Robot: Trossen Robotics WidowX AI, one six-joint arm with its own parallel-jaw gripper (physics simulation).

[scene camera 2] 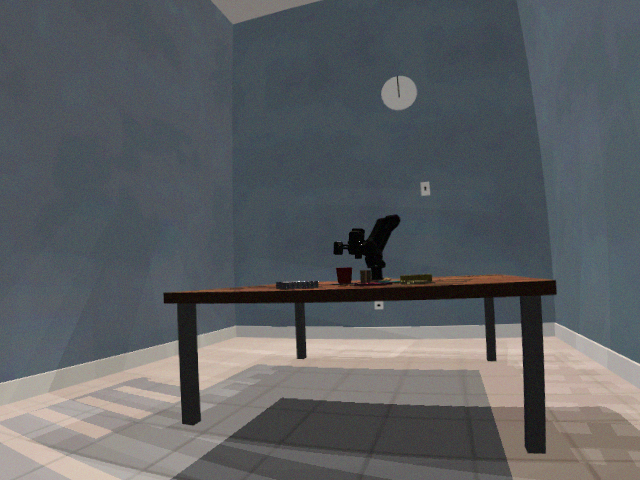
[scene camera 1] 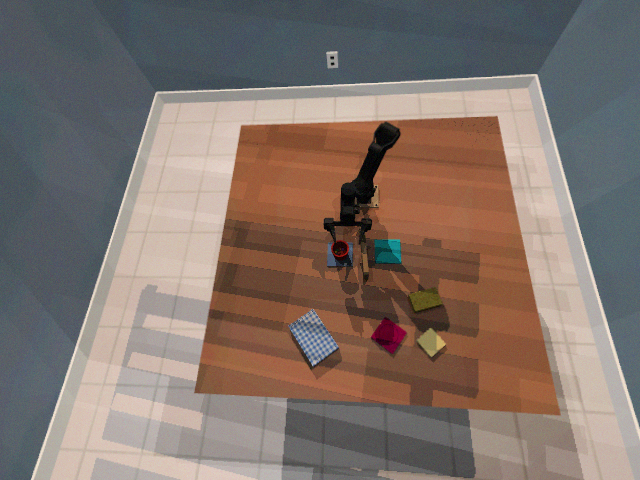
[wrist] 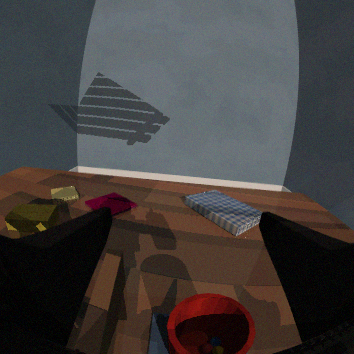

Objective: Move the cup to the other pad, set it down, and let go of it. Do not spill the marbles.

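Where they show: gripper, fingertip midpoint: [scene camera 2: 349, 247] [scene camera 1: 347, 244] [wrist: 187, 218]; arm's base, origin of the base link: [scene camera 2: 377, 279] [scene camera 1: 364, 196].
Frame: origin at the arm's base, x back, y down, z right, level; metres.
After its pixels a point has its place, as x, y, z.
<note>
A red cup [scene camera 1: 339, 250] @(-0.269, -0.002, 0.100) [scene camera 2: 343, 275] @(-0.316, -0.029, 0.089) [wrist: 212, 325] @(-0.307, -0.019, 0.108) stands upright on the blue pad [scene camera 1: 331, 262] @(-0.322, 0.007, 0.132) [wrist: 157, 335] @(-0.303, 0.007, 0.051), with several coloured marbles inside. The other pad, a teal one [scene camera 1: 387, 251] @(-0.263, 0.007, -0.105), lies to the right in the first scene view, with nothing on it; it does not show in the wrist view. My gripper [scene camera 1: 349, 241] @(-0.301, -0.156, 0.062) [wrist: 187, 218] @(-0.301, -0.156, 0.062) is wide open and empty. It is higher than the cup, on the arm's side of it, and does not hold it. In the wrist view the cup is low between the fingers, right of centre, its bottom edge cut off.
A narrow wooden block [scene camera 1: 365, 264] @(-0.344, -0.048, -0.011) [scene camera 2: 365, 276] @(-0.370, -0.021, -0.024) [wrist: 106, 280] @(-0.333, -0.048, -0.009) stands between the two pads. Farther from the arm are a blue checked block [scene camera 1: 313, 338] @(-0.642, -0.014, 0.183) [scene camera 2: 297, 284] @(-0.717, -0.005, 0.146) [wrist: 223, 211] @(-0.593, -0.015, 0.174), a crimson square [scene camera 1: 388, 335] @(-0.612, 0.002, -0.105) [wrist: 111, 203] @(-0.605, 0.002, -0.100), an olive block [scene camera 1: 425, 300] @(-0.473, -0.019, -0.246) [scene camera 2: 416, 279] @(-0.502, -0.003, -0.253) [wrist: 32, 216] @(-0.451, -0.020, -0.224) and a pale yellow block [scene camera 1: 431, 342] @(-0.627, 0.000, -0.264) [wrist: 65, 193] @(-0.616, 0.000, -0.248).
</note>
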